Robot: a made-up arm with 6 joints.
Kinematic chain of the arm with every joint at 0, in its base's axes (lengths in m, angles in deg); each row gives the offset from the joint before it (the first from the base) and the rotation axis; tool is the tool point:
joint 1: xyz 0 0 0.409 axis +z
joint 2: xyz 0.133 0 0 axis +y
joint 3: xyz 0 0 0.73 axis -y
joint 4: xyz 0 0 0.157 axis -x
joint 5: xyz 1.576 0 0 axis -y
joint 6: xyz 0.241 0 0 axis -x
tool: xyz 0 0 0
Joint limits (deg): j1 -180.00..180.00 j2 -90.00..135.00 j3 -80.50..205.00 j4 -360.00..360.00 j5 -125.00..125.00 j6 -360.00..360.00
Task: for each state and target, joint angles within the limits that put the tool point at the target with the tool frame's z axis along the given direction. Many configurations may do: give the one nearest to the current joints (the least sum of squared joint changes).
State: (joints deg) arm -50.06 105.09 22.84 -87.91 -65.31 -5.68
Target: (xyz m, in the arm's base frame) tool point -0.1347 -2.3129 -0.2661 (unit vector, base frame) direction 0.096 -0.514 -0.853
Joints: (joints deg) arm -98.66 87.82 52.35 -116.81 -88.06 -26.22
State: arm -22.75 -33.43 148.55 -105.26 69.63 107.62
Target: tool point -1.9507 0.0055 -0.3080 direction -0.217 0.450 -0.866
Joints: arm -6.27 -68.49 141.04 -86.50 59.66 139.63
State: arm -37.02 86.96 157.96 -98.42 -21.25 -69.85
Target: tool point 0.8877 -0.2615 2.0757 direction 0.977 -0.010 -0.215
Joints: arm -24.60 99.22 180.91 -106.56 -34.77 -98.43
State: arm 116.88 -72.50 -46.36 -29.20 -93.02 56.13
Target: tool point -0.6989 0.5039 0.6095 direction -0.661 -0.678 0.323
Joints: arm 139.17 -82.27 -76.84 -21.51 -121.01 84.17
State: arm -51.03 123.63 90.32 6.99 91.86 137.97
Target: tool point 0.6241 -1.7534 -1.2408 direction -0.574 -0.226 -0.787
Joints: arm -72.97 109.32 44.70 25.15 54.21 205.58
